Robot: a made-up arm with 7 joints. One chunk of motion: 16 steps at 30 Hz.
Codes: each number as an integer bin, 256 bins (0 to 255) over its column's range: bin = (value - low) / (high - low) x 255, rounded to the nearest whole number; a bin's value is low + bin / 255 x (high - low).
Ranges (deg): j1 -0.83..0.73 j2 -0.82..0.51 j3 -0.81..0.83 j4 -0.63..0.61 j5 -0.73..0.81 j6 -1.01..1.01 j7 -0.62..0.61
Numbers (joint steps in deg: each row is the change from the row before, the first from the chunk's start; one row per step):
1: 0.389 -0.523 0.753 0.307 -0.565 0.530 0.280
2: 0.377 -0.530 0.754 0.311 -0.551 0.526 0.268
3: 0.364 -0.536 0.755 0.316 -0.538 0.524 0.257
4: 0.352 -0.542 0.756 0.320 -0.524 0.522 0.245
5: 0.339 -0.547 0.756 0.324 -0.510 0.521 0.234
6: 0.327 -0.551 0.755 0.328 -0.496 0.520 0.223
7: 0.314 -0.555 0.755 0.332 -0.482 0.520 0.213
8: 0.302 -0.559 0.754 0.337 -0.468 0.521 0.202
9: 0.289 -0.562 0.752 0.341 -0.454 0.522 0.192
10: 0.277 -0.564 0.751 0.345 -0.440 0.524 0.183
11: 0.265 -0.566 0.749 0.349 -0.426 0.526 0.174
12: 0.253 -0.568 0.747 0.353 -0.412 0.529 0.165
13: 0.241 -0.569 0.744 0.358 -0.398 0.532 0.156
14: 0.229 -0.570 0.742 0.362 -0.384 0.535 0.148
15: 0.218 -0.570 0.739 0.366 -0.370 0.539 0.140
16: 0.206 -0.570 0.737 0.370 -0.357 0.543 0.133
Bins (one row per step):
1: 199 57 243 193 27 194 187
2: 197 56 243 194 30 194 184
3: 195 54 243 195 32 194 182
4: 193 53 243 195 34 193 179
5: 191 52 243 196 36 193 177
6: 189 52 243 197 39 193 175
7: 187 51 243 198 41 193 173
8: 185 50 243 199 43 193 170
9: 183 49 243 200 46 193 168
10: 181 49 243 201 48 194 166
11: 179 49 242 201 50 194 165
12: 177 48 242 202 53 194 163
13: 175 48 242 203 55 195 161
14: 173 48 241 204 57 195 159
15: 171 48 241 205 60 196 158
16: 169 48 241 206 62 196 156

